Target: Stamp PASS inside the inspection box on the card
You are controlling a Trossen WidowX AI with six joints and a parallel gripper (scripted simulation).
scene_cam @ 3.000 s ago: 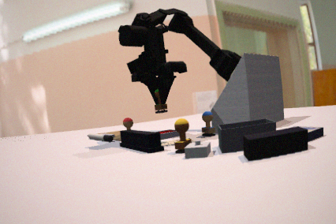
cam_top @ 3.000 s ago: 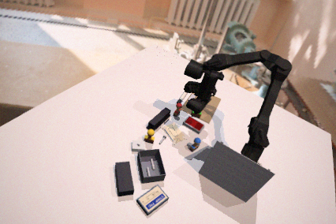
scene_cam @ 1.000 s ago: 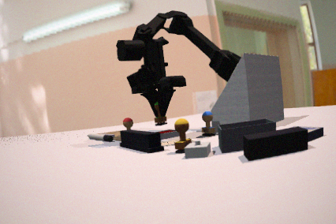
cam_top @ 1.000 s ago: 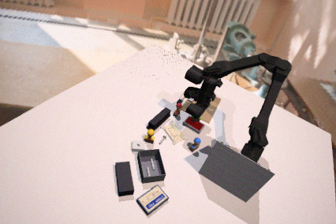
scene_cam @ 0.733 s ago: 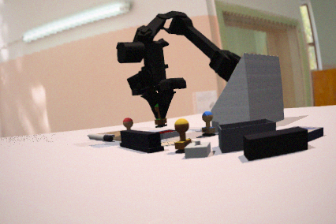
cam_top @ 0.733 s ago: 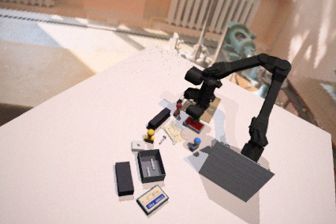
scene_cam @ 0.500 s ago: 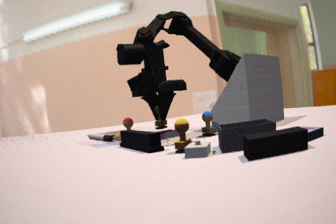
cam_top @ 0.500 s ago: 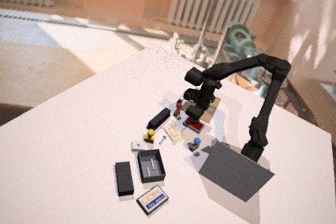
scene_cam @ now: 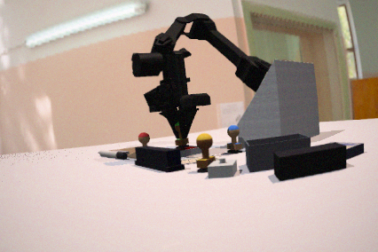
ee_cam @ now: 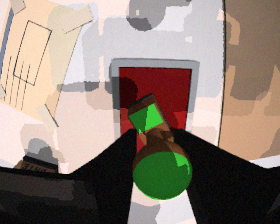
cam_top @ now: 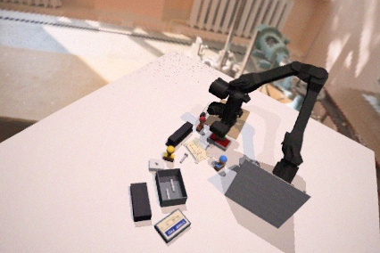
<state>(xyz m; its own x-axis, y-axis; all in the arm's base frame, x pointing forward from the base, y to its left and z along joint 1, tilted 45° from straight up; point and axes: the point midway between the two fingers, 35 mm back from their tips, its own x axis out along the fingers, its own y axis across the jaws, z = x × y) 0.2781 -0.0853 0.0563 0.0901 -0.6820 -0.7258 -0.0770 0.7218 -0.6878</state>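
Right now the green-knobbed stamp is right at my gripper tip. From my gripper tip the other things lie so: red-knobbed stamp 100 mm ahead, 20 mm below; cream card 110 mm to the left, 40 mm below, 40 mm ahead; red ink pad 40 mm below.
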